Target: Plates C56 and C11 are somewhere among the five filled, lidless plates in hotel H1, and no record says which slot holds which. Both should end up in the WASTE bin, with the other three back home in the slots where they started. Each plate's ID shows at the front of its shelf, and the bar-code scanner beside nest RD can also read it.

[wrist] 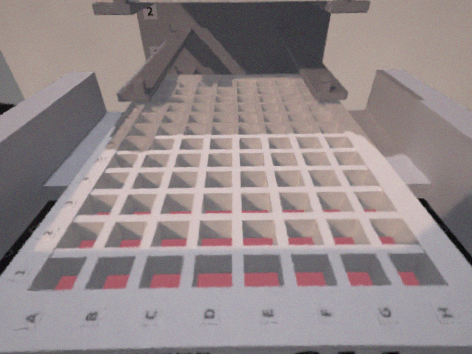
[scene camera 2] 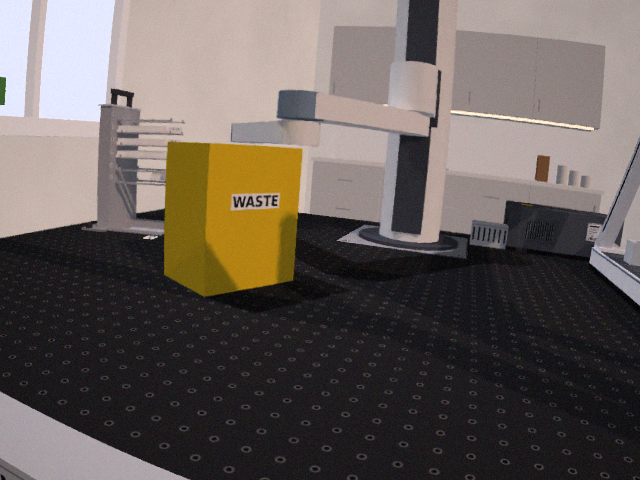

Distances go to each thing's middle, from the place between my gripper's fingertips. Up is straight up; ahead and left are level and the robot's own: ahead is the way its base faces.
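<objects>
The hotel H1 (scene camera 2: 116, 203) is here, and my gripper is 14 cm to the left of it and 4 cm short of it. There's also a dark grey box (scene camera 2: 572, 227), and that one's 8 cm below my hand, 89 cm to the left of it and 41 cm behind it.
</objects>
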